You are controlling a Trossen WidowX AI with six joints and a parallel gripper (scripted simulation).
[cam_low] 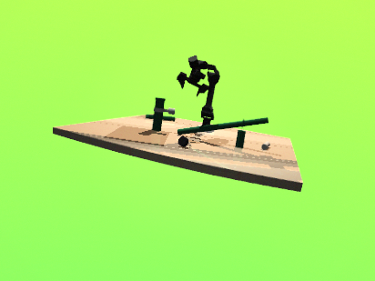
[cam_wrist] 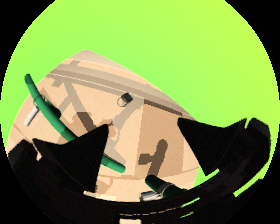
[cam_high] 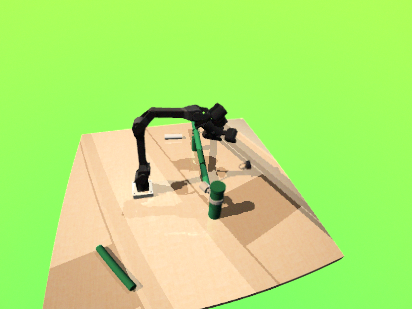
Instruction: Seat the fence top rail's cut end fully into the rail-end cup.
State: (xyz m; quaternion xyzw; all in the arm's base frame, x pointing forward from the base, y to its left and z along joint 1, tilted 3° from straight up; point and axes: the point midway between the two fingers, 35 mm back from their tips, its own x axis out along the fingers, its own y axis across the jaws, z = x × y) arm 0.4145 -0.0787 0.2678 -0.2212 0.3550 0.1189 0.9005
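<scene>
My gripper tip is 17 cm past the grey rail-end cup, 14 cm to the left of it and 13 cm above it. Round my gripper tip: green tube 66 cm behind, 34 cm to the right, 25 cm below; then dark part 16 cm ahead, 5 cm to the left, 25 cm below.
</scene>
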